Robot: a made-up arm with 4 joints. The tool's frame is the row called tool.
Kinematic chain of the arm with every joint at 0, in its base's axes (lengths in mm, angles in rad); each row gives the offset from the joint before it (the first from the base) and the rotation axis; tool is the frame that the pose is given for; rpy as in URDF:
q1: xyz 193.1 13.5 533 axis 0.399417 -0.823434 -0.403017
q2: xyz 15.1 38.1 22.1 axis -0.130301 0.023 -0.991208
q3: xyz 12 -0.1 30.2 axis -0.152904 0.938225 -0.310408
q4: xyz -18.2 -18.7 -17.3 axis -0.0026 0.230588 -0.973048
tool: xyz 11.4 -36.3 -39 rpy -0.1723 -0.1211 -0.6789
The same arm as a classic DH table. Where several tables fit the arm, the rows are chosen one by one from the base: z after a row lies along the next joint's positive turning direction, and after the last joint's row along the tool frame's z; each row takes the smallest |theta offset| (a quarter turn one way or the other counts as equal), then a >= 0, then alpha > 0; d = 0 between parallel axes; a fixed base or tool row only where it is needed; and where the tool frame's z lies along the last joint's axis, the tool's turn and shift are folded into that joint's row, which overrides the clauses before.
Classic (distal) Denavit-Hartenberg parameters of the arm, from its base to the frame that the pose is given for. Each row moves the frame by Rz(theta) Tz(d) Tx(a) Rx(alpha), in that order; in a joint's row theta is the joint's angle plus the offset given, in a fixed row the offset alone. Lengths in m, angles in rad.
base (fixed): d 0.5648  theta0 0.4516  a 0.1796  alpha 1.9856
q1: d 0.0489  theta0 -0.1137  a 0.029  alpha 1.2361
q2: d -0.0445  theta0 0.376  a 0.008  alpha 1.2141
q3: d -0.0221  theta0 -0.1741  a -0.0218  alpha -1.0253
q4: d -0.0393  theta0 0.2078  a 0.0128  alpha 2.699
tool (fixed): d -0.1026  theta0 -0.6621  a 0  alpha 0

